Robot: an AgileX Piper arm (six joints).
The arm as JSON. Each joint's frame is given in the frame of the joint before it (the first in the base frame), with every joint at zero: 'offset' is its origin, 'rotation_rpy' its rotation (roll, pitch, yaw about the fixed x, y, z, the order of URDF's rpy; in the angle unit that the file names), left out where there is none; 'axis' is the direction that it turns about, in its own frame. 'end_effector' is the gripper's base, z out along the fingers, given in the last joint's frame.
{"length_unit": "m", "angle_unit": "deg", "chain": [
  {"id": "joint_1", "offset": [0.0, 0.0, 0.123], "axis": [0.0, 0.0, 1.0]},
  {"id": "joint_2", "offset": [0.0, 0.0, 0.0], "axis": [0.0, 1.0, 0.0]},
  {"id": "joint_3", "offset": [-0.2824, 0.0, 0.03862], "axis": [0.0, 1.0, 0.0]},
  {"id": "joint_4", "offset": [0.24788, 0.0, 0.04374], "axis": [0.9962, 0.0, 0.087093]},
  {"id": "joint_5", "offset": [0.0, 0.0, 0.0], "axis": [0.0, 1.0, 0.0]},
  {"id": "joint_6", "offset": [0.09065, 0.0, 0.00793], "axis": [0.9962, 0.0, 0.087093]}
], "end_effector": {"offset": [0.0, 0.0, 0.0], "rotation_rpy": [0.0, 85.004, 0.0]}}
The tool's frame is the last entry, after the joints.
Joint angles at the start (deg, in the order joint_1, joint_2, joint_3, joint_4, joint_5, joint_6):
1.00 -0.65 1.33 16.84 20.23 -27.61
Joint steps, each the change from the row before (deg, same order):
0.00 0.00 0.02 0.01 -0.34 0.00
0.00 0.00 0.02 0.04 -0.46 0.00
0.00 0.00 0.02 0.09 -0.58 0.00
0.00 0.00 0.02 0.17 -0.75 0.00
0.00 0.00 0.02 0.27 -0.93 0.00
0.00 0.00 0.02 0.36 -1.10 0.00
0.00 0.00 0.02 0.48 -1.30 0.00
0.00 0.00 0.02 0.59 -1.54 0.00
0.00 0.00 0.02 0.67 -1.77 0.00
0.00 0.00 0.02 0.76 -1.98 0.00
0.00 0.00 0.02 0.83 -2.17 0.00
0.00 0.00 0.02 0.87 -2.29 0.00
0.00 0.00 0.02 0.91 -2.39 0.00
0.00 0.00 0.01 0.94 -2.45 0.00
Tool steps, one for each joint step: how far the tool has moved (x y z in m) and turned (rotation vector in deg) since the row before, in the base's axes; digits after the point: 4 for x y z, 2 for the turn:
0.0002 -0.0001 0.0004 0.02 -0.31 -0.10
0.0002 -0.0002 0.0006 0.06 -0.42 -0.13
0.0002 -0.0002 0.0007 0.11 -0.53 -0.16
0.0003 -0.0002 0.0010 0.20 -0.69 -0.21
0.0004 -0.0003 0.0013 0.30 -0.86 -0.26
0.0004 -0.0003 0.0016 0.40 -1.02 -0.31
0.0004 -0.0004 0.0019 0.53 -1.21 -0.37
0.0004 -0.0005 0.0022 0.65 -1.43 -0.45
0.0004 -0.0007 0.0026 0.74 -1.64 -0.53
0.0004 -0.0008 0.0029 0.84 -1.83 -0.62
0.0003 -0.0010 0.0032 0.92 -1.99 -0.71
0.0002 -0.0012 0.0033 0.96 -2.09 -0.78
0.0000 -0.0014 0.0034 1.01 -2.17 -0.85
-0.0001 -0.0015 0.0035 1.05 -2.22 -0.90

